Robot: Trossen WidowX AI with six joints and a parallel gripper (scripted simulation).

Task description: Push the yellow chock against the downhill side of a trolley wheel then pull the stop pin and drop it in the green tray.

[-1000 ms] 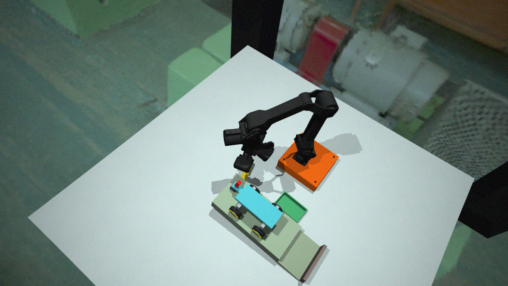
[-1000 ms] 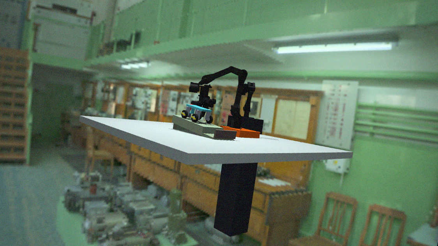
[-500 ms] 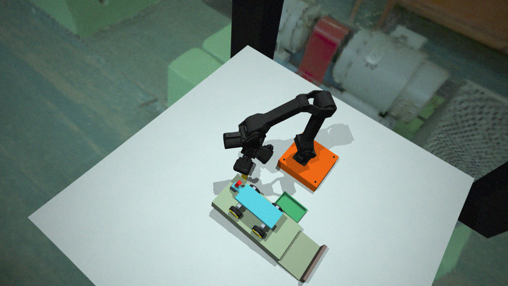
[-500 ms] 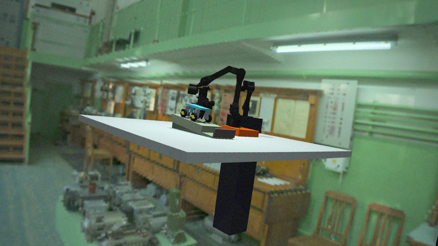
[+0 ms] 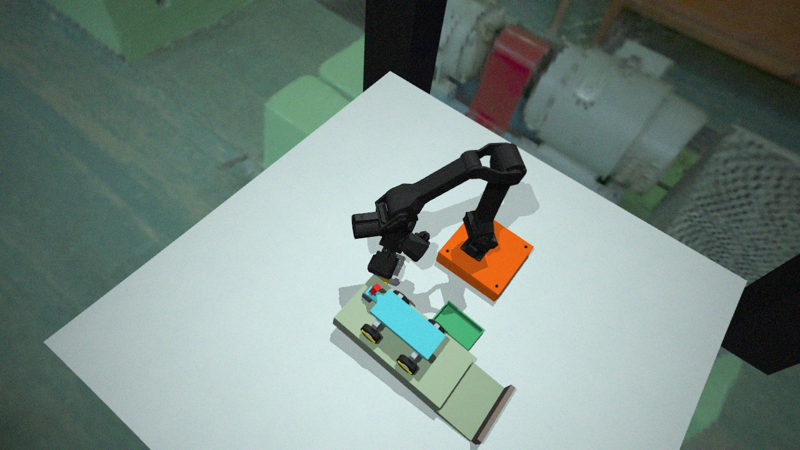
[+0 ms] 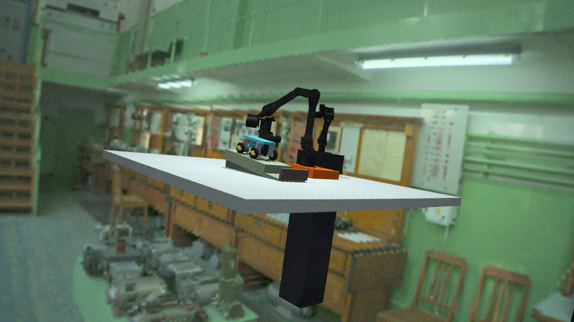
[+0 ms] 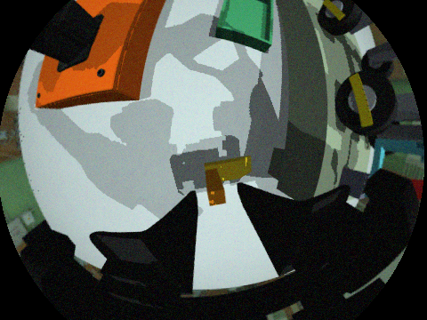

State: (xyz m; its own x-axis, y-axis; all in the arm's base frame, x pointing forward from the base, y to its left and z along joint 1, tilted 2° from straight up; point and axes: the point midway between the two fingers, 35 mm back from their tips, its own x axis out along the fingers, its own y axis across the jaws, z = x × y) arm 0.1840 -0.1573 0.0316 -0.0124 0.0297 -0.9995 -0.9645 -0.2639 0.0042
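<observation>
Now: the yellow chock 20 mm ahead of my gripper tip, 10 mm to the left of it and 30 mm below it. The rest, counted from my gripper tip: brown lip: 160 mm ahead, 420 mm to the left, 20 mm below; then red-headed stop pin: 130 mm ahead, 40 mm to the left, 80 mm above; then cyan trolley: 150 mm ahead, 150 mm to the left, 60 mm above.
</observation>
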